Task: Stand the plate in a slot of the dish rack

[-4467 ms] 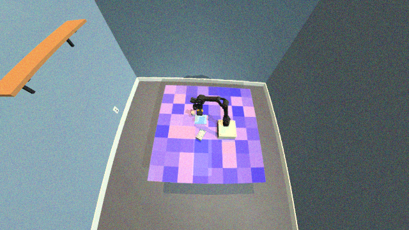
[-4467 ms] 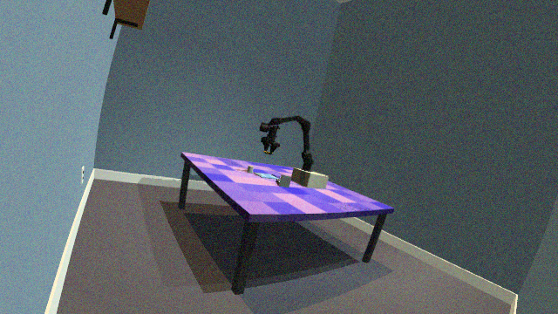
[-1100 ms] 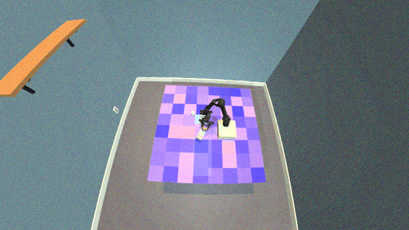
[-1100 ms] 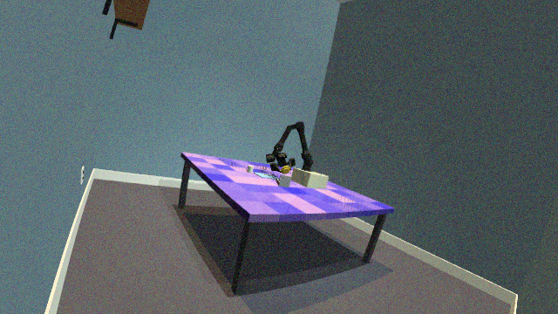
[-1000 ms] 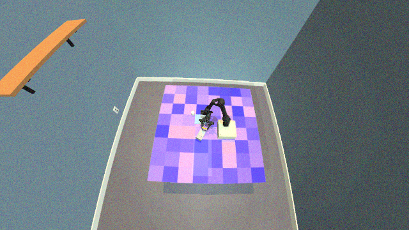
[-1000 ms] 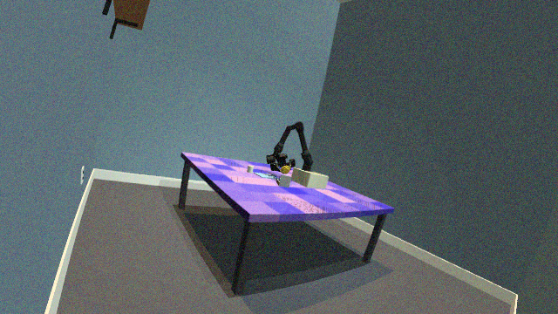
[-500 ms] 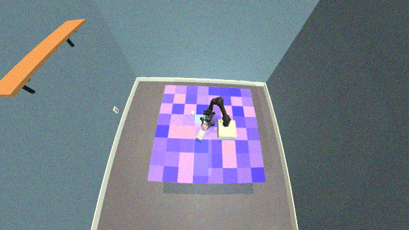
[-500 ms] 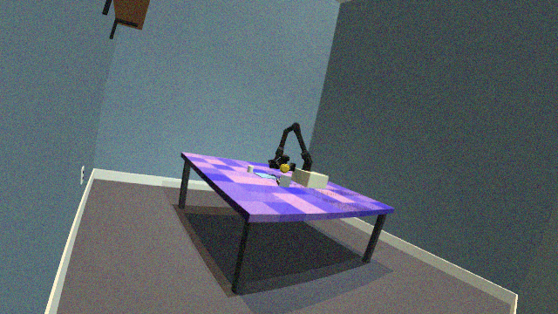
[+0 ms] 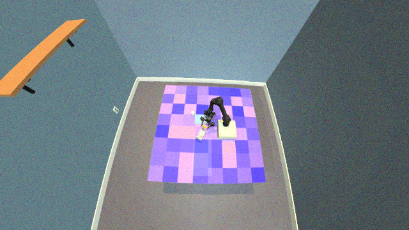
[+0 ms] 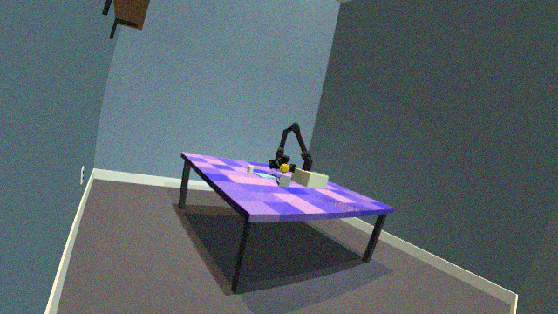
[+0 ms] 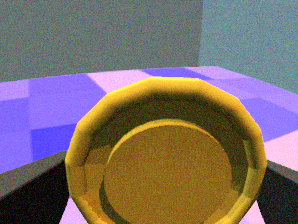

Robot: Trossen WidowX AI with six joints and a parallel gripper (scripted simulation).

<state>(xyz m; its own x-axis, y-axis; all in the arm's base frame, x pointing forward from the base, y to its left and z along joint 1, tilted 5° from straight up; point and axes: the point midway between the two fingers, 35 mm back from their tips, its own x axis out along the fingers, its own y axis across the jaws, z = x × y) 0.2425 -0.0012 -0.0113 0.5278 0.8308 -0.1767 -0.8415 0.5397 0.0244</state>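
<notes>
My gripper tip is now 80 mm above the dish rack, 60 mm to the right of it and 40 mm short of it. Round my gripper tip: light blue square mat (150 mm to the right, 100 mm below, 30 mm ahead); small cup (230 mm to the right, 130 mm ahead, 80 mm below); plate (10 mm to the right).
</notes>
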